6 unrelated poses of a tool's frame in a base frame.
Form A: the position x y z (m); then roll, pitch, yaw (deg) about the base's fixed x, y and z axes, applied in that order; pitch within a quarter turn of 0, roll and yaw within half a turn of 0.
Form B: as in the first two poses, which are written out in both.
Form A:
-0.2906 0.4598 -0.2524 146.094 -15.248 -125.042
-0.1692 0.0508 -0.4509 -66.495 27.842 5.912
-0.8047 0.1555 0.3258 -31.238 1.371 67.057
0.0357 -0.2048 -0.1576 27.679 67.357 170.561
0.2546 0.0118 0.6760 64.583 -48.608 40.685
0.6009 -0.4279 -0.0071 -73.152 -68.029 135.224
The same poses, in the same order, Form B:
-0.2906 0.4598 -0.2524 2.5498 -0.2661 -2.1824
-0.1692 0.0508 -0.4509 -1.1606 0.4859 0.1032
-0.8047 0.1555 0.3258 -0.5452 0.0239 1.1704
0.0357 -0.2048 -0.1576 0.4831 1.1756 2.9769
0.2546 0.0118 0.6760 1.1272 -0.8484 0.7101
0.6009 -0.4279 -0.0071 -1.2767 -1.1873 2.3601

